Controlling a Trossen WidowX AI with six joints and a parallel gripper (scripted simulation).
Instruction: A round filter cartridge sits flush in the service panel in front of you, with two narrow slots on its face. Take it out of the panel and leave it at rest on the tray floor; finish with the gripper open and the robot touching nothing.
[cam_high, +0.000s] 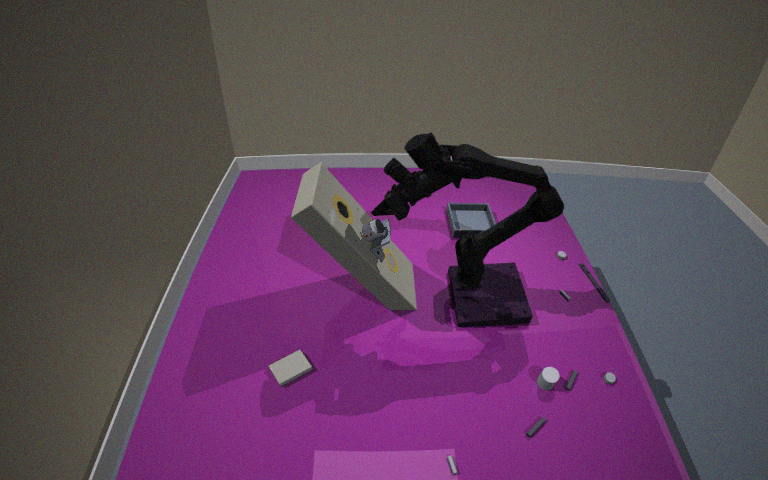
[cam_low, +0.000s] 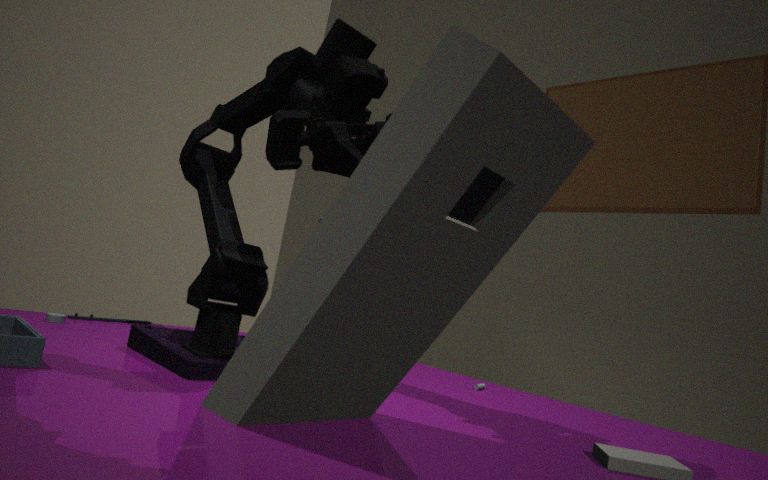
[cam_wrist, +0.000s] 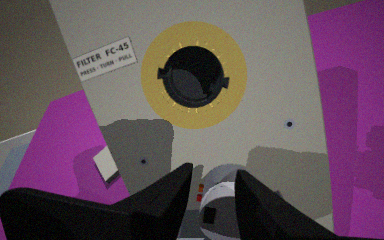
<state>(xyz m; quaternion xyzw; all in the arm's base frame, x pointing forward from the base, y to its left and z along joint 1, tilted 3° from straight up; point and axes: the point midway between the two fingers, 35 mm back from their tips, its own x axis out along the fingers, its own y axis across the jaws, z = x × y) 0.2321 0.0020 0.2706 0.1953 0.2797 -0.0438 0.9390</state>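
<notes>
The round grey filter cartridge lies 60 mm below my gripper tip. From my gripper tip the other things lie so: grey tray 330 mm behind, 290 mm to the right, 250 mm below; beige service panel 40 mm ahead, 70 mm below; white block 200 mm ahead, 290 mm to the left, 260 mm below.
</notes>
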